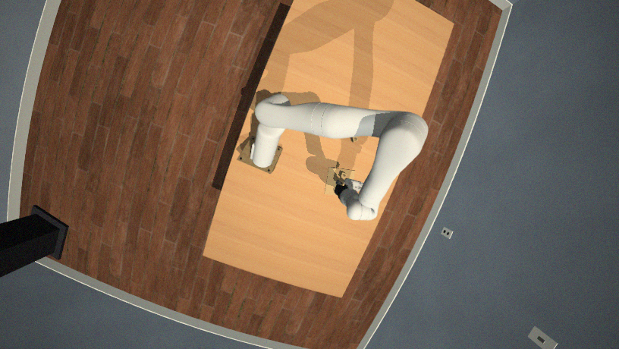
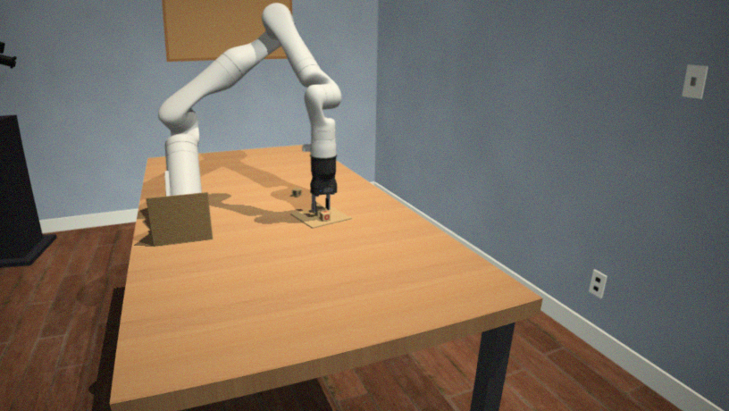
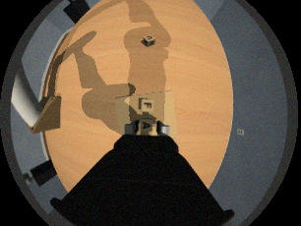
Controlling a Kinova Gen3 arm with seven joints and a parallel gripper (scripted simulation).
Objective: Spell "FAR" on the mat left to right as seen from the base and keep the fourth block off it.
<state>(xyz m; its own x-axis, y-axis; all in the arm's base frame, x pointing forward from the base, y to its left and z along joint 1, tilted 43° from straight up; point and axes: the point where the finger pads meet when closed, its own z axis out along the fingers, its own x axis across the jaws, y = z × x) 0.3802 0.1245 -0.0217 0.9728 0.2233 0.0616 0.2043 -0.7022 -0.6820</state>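
My hand is 40 mm above the tan mat.
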